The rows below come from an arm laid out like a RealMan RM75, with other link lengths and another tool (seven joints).
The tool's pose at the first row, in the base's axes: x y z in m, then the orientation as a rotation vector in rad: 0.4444 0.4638 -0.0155 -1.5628 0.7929 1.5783
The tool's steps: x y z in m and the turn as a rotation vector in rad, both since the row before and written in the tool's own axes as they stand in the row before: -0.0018 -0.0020 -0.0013 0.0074 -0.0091 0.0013; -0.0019 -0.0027 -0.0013 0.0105 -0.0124 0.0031; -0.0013 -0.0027 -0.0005 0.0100 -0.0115 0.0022; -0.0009 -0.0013 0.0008 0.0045 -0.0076 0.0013; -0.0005 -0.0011 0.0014 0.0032 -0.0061 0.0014; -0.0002 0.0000 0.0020 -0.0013 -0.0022 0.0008; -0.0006 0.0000 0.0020 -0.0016 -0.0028 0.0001; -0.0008 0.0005 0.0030 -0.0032 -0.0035 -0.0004; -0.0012 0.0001 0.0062 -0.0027 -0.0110 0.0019; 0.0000 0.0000 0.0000 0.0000 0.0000 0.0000; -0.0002 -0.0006 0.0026 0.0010 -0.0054 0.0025
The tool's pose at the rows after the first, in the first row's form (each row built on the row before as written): 0.4467 0.4636 -0.0136 -1.5491 0.7941 1.5806; 0.4496 0.4637 -0.0116 -1.5299 0.7971 1.5844; 0.4521 0.4645 -0.0101 -1.5120 0.7995 1.5872; 0.4528 0.4657 -0.0090 -1.5017 0.7995 1.5902; 0.4531 0.4674 -0.0083 -1.4937 0.7995 1.5931; 0.4521 0.4691 -0.0079 -1.4925 0.7981 1.5959; 0.4511 0.4708 -0.0071 -1.4911 0.7955 1.5987; 0.4492 0.4730 -0.0060 -1.4902 0.7910 1.6026; 0.4460 0.4781 -0.0041 -1.4817 0.7846 1.6126; 0.4460 0.4781 -0.0041 -1.4817 0.7846 1.6126; 0.4452 0.4806 -0.0035 -1.4756 0.7844 1.6172
